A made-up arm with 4 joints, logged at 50 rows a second.
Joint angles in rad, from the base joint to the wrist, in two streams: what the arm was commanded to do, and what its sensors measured. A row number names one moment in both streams.
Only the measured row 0 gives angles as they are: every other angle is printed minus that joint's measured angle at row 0.
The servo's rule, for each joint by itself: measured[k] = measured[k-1] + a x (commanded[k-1-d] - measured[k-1]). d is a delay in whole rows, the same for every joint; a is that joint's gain. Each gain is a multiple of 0.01, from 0.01 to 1. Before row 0 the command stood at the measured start. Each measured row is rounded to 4 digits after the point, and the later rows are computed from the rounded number. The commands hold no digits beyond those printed.
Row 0, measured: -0.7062 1.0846 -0.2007 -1.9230
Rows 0 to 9, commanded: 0.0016 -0.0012 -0.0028 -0.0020; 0.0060 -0.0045 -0.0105 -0.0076; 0.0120 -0.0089 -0.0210 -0.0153; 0.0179 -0.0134 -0.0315 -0.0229; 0.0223 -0.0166 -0.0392 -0.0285; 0.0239 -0.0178 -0.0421 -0.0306; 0.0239 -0.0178 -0.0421 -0.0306; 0.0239 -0.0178 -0.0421 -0.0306; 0.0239 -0.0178 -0.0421 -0.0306; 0.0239 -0.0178 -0.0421 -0.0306
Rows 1 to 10, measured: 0.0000 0.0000 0.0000 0.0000; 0.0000 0.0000 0.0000 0.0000; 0.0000 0.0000 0.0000 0.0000; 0.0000 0.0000 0.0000 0.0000; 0.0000 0.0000 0.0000 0.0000; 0.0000 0.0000 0.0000 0.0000; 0.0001 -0.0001 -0.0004 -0.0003; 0.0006 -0.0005 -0.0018 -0.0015; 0.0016 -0.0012 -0.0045 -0.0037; 0.0031 -0.0022 -0.0083 -0.0068
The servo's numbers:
d 6
a 0.09 0.08 0.14 0.16

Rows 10 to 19, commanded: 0.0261 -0.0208 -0.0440 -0.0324; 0.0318 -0.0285 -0.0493 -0.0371; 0.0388 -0.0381 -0.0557 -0.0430; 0.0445 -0.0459 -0.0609 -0.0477; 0.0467 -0.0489 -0.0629 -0.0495; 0.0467 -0.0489 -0.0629 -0.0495; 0.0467 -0.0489 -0.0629 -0.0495; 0.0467 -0.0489 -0.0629 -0.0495; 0.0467 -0.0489 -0.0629 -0.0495; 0.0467 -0.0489 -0.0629 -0.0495
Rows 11 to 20, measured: 0.0048 -0.0034 -0.0126 -0.0103; 0.0065 -0.0046 -0.0167 -0.0135; 0.0081 -0.0057 -0.0203 -0.0162; 0.0095 -0.0067 -0.0234 -0.0185; 0.0108 -0.0076 -0.0260 -0.0204; 0.0120 -0.0084 -0.0283 -0.0220; 0.0133 -0.0094 -0.0305 -0.0237; 0.0150 -0.0109 -0.0331 -0.0258; 0.0171 -0.0131 -0.0363 -0.0286; 0.0196 -0.0157 -0.0397 -0.0317
